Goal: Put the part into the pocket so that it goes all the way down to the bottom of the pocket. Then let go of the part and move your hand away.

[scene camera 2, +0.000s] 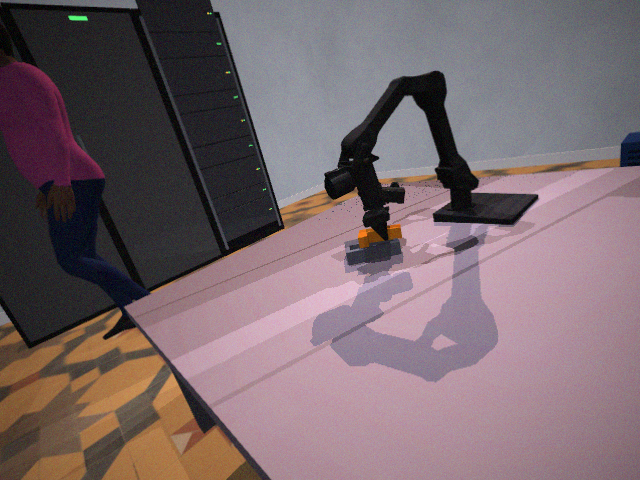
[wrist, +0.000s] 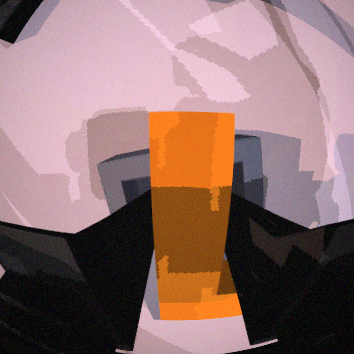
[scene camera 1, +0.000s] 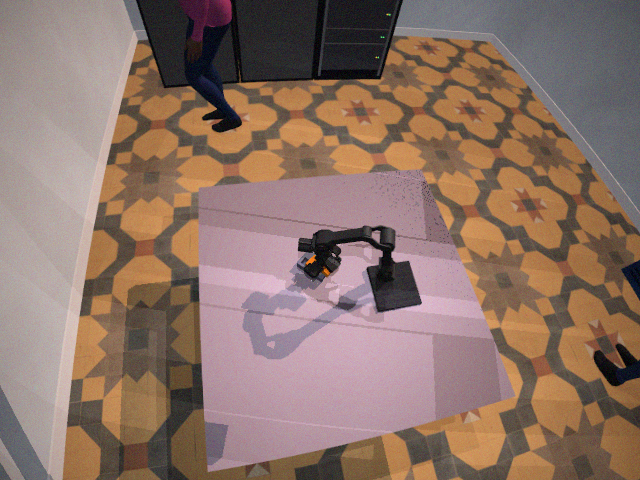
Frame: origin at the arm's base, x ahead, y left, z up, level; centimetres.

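Seen in the pictures: gripper, fingertip midpoint: [scene camera 2: 386, 238] [wrist: 186, 195] [scene camera 1: 322, 269]; arm's base, origin of the base link: [scene camera 2: 461, 207] [scene camera 1: 384, 275].
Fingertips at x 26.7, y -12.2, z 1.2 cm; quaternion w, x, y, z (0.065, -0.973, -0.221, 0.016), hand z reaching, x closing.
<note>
Offsets run from my fingertips to a thing's top centre. Level surfaces: height alone.
The orange part {dx +2.0, dy -0.6, dz +3.0 cm} [scene camera 1: 311, 259] [scene camera 2: 365, 238] [wrist: 192, 150] is held between the fingers of my gripper [scene camera 1: 314, 268] [scene camera 2: 383, 236] [wrist: 186, 195]. The grey block with the pocket {dx +2.5, dy -3.7, dz +0.1 cm} [scene camera 1: 302, 264] [scene camera 2: 373, 254] [wrist: 253, 156] lies on the table under the part. In the second scene view the part's orange body shows above the block's rim; whether its lower edge is inside the pocket cannot be told. In the wrist view the part covers the middle of the block, with dark pocket openings showing at both sides. The pocket's bottom is hidden.
The arm's black base plate [scene camera 1: 394, 289] [scene camera 2: 488, 207] stands on the pink table {dz -3.5 cm} [scene camera 1: 310, 392] [scene camera 2: 465, 413]. Shadows of the arm fall across the table. A person in a pink top [scene camera 1: 217, 12] [scene camera 2: 38, 124] and dark cabinets [scene camera 1: 276, 41] [scene camera 2: 98, 129] stand beyond the table.
</note>
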